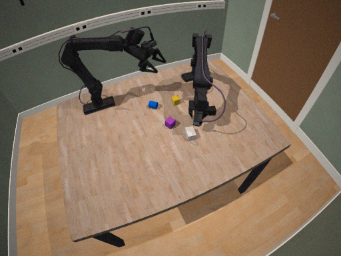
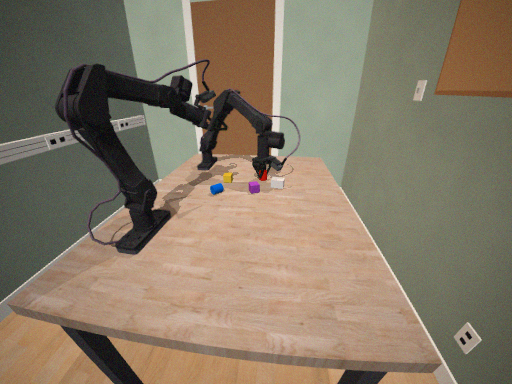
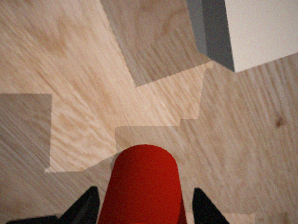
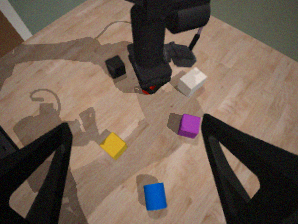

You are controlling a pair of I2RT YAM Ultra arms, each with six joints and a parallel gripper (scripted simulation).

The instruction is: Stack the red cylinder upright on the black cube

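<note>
The red cylinder lies right at my left hand. Round my left hand: white cube 70 mm ahead, 80 mm to the right; then black cube 10 mm behind, 100 mm to the left; then purple cube 30 mm behind, 140 mm to the right.
</note>
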